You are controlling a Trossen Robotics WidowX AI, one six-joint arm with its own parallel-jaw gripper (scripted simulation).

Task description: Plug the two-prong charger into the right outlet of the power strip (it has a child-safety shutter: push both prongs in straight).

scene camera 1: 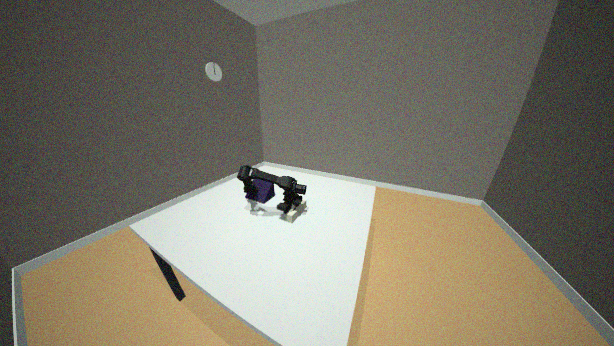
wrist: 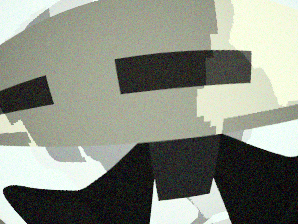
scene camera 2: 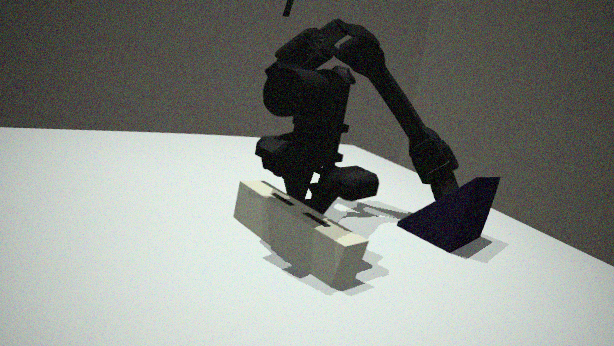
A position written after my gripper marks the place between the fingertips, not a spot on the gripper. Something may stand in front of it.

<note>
In view: my gripper [scene camera 2: 302,222].
My gripper also shows in the wrist view [wrist: 177,138].
</note>
